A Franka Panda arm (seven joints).
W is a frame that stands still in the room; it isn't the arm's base.
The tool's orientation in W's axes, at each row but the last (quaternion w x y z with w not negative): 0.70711, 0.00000, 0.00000, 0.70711; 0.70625, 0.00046, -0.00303, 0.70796; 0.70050, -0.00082, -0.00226, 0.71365; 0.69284, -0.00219, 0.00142, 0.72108; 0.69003, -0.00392, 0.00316, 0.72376; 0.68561, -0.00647, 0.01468, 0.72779; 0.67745, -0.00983, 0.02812, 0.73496; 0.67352, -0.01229, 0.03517, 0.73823
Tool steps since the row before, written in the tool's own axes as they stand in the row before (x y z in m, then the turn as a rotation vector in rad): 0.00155, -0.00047, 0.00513, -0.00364, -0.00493, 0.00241; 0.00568, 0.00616, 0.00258, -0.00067, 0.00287, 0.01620; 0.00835, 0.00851, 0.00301, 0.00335, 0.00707, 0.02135; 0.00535, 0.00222, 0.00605, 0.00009, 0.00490, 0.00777; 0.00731, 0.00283, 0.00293, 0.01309, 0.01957, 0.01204; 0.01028, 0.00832, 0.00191, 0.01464, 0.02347, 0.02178; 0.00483, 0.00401, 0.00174, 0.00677, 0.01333, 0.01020; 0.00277, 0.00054, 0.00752, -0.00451, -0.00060, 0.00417
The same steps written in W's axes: 0.00047, 0.00155, 0.00513, 0.00493, -0.00364, 0.00241; -0.00618, 0.00565, 0.00259, -0.00293, -0.00076, 0.01619; -0.00868, 0.00818, 0.00299, -0.00722, 0.00317, 0.02133; -0.00244, 0.00529, 0.00602, -0.00491, -0.00007, 0.00776; -0.00318, 0.00720, 0.00285, -0.02019, 0.01226, 0.01189; -0.00890, 0.00982, 0.00171, -0.02407, 0.01387, 0.02163; -0.00435, 0.00458, 0.00160, -0.01359, 0.00622, 0.01020; -0.00057, 0.00322, 0.00734, 0.00114, -0.00414, 0.00443
